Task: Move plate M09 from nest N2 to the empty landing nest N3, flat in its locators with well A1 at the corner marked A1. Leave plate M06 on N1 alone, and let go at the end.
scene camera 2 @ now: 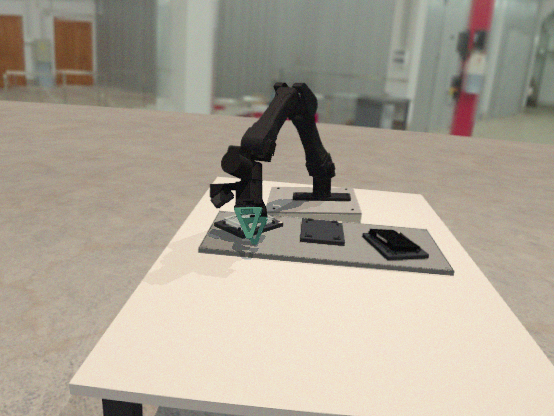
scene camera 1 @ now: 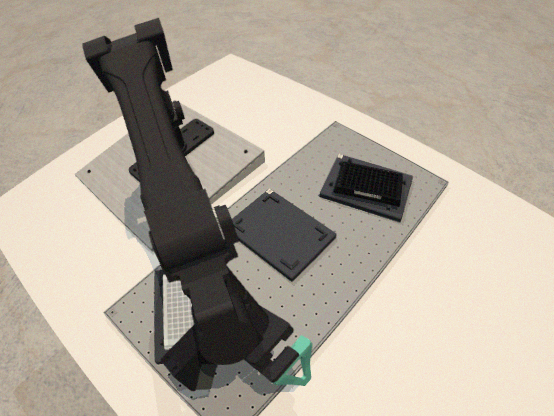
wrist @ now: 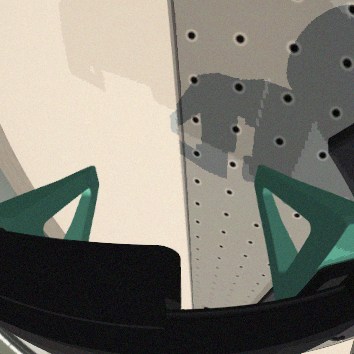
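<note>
My gripper is open and empty, its green fingers apart above the front edge of the grey board, beside the white-topped plate. That plate lies in a dark nest, partly hidden by the arm. The middle nest holds no plate; its locators and a pale corner tag show. A black plate sits on the third nest and looks slightly skewed to it. I cannot read plate or nest names.
The perforated grey board carries the nests on the cream table. The arm stands on a raised grey base plate behind the board. The arm hangs over the board's near-left end in scene camera 1.
</note>
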